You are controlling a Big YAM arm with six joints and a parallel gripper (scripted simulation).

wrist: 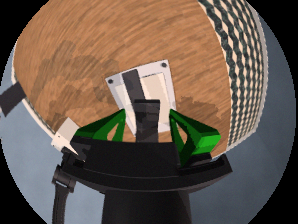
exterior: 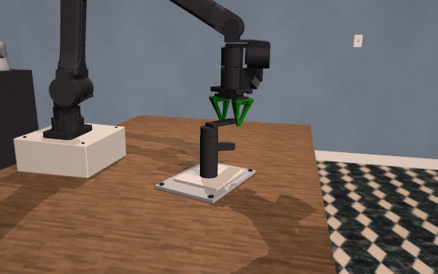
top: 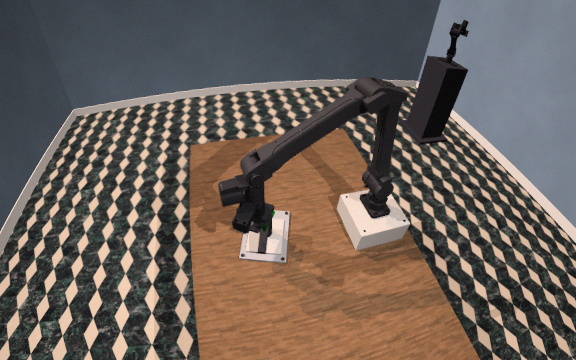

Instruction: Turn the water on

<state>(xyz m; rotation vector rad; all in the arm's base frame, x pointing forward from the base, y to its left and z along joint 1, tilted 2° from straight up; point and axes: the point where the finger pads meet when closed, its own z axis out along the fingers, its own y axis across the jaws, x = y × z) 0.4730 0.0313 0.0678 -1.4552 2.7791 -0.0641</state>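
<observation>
Now: the lever 2 cm to the right of my hand and 2 cm behind it. Round my hand: black tap (5 cm below, 4 cm to the right, 3 cm behind).
</observation>
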